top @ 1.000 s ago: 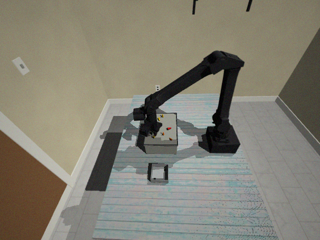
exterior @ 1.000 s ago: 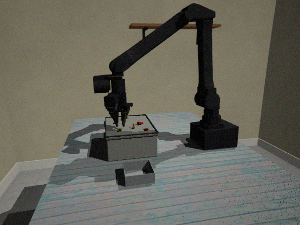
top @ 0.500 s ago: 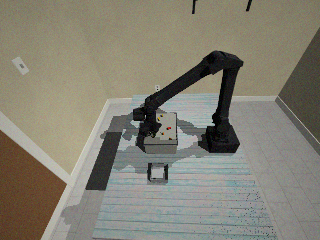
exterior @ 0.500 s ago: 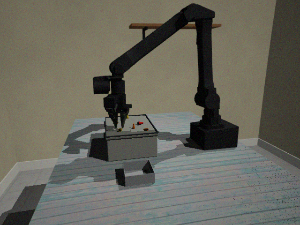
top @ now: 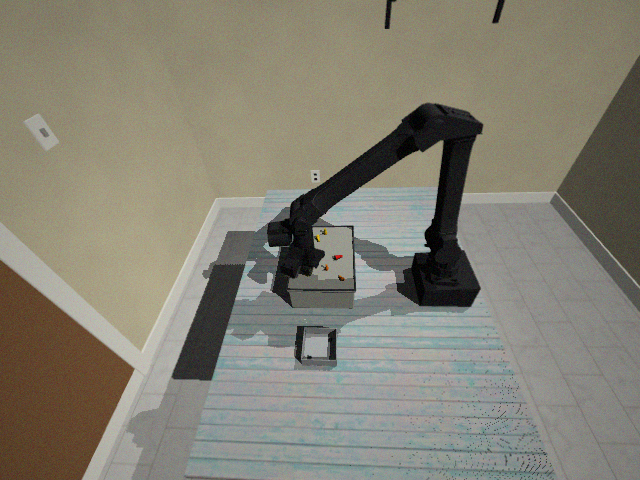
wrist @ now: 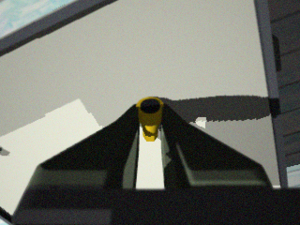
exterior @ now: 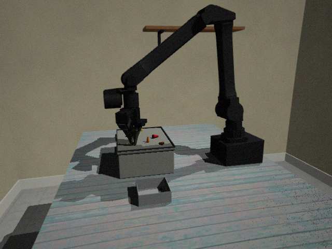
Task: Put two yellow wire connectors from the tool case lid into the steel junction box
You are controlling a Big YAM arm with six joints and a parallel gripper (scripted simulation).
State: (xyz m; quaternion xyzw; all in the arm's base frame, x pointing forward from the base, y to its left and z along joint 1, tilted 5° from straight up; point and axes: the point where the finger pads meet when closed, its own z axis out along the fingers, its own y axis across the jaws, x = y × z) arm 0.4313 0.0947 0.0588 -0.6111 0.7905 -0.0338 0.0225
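Now: hand 9 cm to the left of the grey tool case, 4 cm above it and 3 cm past it. Round my hand: red connector: 9 cm behind, 8 cm to the right.
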